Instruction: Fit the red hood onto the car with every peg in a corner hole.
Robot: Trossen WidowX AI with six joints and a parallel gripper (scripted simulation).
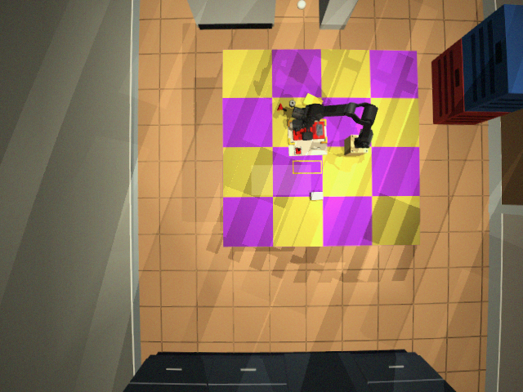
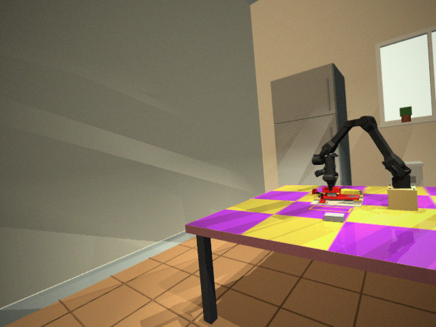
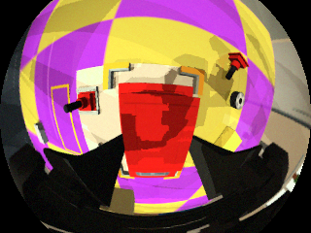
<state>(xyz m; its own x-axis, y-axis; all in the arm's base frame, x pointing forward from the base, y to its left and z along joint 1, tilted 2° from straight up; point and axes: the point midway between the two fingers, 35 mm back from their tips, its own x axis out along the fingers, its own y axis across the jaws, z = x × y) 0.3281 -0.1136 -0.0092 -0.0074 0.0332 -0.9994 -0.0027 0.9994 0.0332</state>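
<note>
My gripper tip is right at the red hood. Round my gripper tip: grey block 7 cm behind, 42 cm to the left, 5 cm below; then yellow block 8 cm behind, 18 cm to the right, 5 cm below; then small wheel 5 cm ahead, 19 cm to the right, 5 cm below.
</note>
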